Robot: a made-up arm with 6 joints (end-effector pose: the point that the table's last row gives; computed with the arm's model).
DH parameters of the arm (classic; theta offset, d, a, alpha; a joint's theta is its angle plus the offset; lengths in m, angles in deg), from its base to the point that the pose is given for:
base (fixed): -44.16 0 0.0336 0
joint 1: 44.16 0.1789 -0.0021 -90
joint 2: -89.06 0 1.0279 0
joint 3: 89.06 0.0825 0.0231 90
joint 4: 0 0.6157 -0.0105 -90
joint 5: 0 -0.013 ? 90
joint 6: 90 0.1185 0.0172 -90
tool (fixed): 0 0.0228 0 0
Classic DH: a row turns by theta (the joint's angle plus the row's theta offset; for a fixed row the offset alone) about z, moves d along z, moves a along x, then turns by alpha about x.
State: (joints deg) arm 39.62 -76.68 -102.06 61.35 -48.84 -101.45
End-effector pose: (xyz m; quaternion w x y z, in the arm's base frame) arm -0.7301 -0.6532 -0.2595 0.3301 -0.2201 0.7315 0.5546
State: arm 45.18 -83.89 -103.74 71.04 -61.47 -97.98
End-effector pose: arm -0.6006 -0.6884 -0.3544 0.4842 -0.2532 0.6600 0.5156
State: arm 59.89 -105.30 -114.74 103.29 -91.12 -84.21
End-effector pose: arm -0.2584 -0.6012 -0.5647 0.8284 -0.1022 0.3733 0.4049
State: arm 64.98 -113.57 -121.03 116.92 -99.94 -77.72
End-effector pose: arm -0.1624 -0.5052 -0.6097 0.8890 0.0353 0.2761 0.3636
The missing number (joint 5, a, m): -0.0248
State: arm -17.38 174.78 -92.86 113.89 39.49 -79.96
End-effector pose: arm 0.8075 -0.1341 -0.7349 0.5118 0.0644 -0.2633 0.8152
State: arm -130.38 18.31 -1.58 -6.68 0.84 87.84
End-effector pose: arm -0.2703 -0.4523 1.8623 0.7073 -0.6029 -0.3379 0.1489
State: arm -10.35 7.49 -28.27 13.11 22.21 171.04
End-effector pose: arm -0.0185 0.0419 1.8968 0.4403 -0.4949 0.5151 -0.5439
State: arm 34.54 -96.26 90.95 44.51 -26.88 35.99
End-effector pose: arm -0.9104 -0.6723 0.7735 0.2479 -0.0580 0.8267 -0.5017
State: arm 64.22 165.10 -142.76 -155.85 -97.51 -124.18
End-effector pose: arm 0.1617 0.5798 -0.3141 0.1197 0.5257 0.2076 0.8162
